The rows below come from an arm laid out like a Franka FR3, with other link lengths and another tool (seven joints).
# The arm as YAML. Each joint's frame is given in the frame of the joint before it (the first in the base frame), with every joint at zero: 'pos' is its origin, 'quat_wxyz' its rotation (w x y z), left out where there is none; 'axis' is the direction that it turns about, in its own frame. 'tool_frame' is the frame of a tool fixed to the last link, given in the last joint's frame.
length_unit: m
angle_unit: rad
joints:
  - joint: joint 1
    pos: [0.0, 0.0, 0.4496]
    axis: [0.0, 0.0, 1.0]
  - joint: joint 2
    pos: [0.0, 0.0, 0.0]
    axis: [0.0, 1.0, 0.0]
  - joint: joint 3
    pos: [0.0, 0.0, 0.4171]
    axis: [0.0, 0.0, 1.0]
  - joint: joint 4
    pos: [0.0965, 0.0, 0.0]
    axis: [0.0, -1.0, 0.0]
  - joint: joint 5
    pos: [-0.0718, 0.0, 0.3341]
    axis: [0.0, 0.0, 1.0]
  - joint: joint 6
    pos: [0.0, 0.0, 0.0]
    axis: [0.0, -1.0, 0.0]
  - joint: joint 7
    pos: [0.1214, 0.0, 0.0]
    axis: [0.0, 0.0, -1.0]
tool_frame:
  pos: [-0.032, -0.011, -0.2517]
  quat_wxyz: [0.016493, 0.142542, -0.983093, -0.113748]
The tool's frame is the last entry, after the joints.
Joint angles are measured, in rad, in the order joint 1, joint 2, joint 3, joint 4, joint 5, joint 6, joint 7. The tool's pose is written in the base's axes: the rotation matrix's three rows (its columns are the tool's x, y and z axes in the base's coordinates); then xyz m. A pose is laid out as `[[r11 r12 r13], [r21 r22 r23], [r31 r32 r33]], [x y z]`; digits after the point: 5 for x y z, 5 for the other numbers.
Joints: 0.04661, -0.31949, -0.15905, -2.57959, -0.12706, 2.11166, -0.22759
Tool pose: [[-0.87109 -0.41962 -0.25518], [-0.46590 0.87042 0.15906], [0.15538 0.25744 -0.95372]], [0.31504 -0.07271 0.45581]
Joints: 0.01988, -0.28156, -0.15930, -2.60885, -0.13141, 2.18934, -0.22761
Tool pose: [[-0.88127 -0.40578 -0.24228], [-0.44886 0.87909 0.16037], [0.14791 0.25008 -0.95686]], [0.32091 -0.08047 0.43783]
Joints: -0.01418, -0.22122, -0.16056, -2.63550, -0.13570, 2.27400, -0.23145
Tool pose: [[-0.89088 -0.38489 -0.24122], [-0.42817 0.88886 0.16306], [0.15165 0.24855 -0.95667]], [0.32691 -0.09144 0.41395]
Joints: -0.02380, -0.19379, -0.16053, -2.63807, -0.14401, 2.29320, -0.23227
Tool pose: [[-0.88959 -0.38087 -0.25212], [-0.42614 0.89075 0.15801], [0.16440 0.24800 -0.95471]], [0.32883 -0.09572 0.40526]
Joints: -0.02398, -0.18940, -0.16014, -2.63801, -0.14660, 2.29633, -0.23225
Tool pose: [[-0.88834 -0.38262 -0.25388], [-0.42795 0.89030 0.15565], [0.16647 0.24692 -0.95463]], [0.32952 -0.09603 0.40405]
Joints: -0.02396, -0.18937, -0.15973, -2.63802, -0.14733, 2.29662, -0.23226
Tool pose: [[-0.88794 -0.38357 -0.25386], [-0.42875 0.89005 0.15487], [0.16655 0.24636 -0.95476]], [0.32963 -0.09599 0.40407]
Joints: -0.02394, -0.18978, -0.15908, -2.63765, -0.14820, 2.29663, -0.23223
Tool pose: [[-0.88750 -0.38488 -0.25339], [-0.42977 0.88974 0.15382], [0.16625 0.24542 -0.95506]], [0.32989 -0.09592 0.40436]
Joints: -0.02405, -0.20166, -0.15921, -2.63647, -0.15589, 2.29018, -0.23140
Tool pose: [[-0.88660 -0.39021 -0.24836], [-0.43281 0.88928 0.14786], [0.16316 0.23858 -0.95732]], [0.32926 -0.09699 0.40849]
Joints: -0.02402, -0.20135, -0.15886, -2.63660, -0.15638, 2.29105, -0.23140
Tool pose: [[-0.88631 -0.39102 -0.24811], [-0.43346 0.88906 0.14727], [0.16300 0.23807 -0.95747]], [0.32946 -0.09693 0.40841]
